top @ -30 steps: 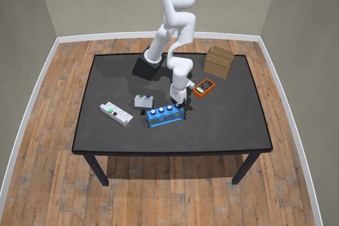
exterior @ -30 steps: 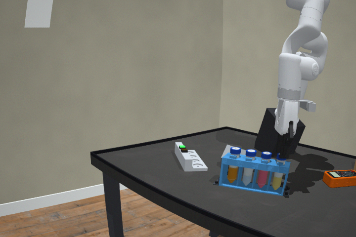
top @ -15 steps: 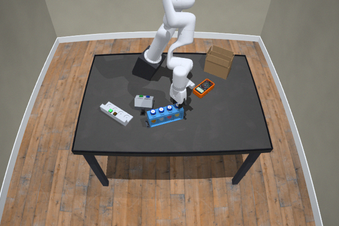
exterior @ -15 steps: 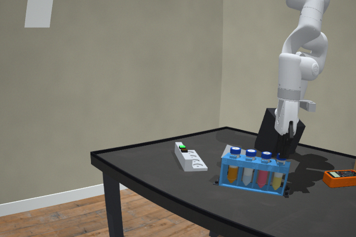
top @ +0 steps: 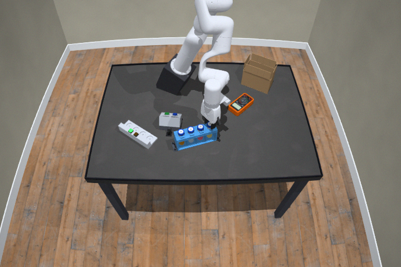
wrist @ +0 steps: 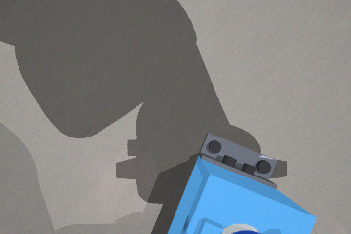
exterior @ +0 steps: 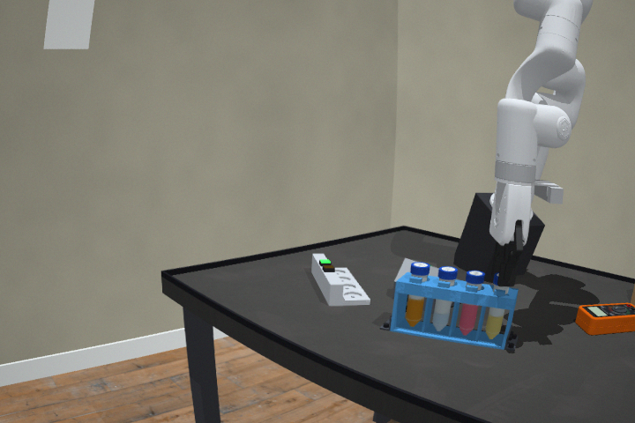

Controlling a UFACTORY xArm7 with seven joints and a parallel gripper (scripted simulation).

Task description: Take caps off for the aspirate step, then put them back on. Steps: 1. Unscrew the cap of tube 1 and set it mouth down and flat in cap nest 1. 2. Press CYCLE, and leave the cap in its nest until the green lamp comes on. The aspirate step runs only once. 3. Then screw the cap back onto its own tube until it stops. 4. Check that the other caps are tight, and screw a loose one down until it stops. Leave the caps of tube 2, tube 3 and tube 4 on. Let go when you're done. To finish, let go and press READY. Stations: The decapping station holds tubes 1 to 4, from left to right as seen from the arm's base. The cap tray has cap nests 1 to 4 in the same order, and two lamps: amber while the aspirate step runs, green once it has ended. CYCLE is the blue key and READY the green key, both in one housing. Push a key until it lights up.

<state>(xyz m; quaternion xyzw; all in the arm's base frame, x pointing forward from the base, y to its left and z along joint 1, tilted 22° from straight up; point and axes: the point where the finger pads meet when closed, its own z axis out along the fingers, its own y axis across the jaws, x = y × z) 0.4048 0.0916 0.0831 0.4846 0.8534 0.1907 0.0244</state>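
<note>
My gripper is now 2 cm above the cap 1. From my hand the other things lie so: grey key housing (20 cm to the right, 12 cm behind, 8 cm below).
</note>
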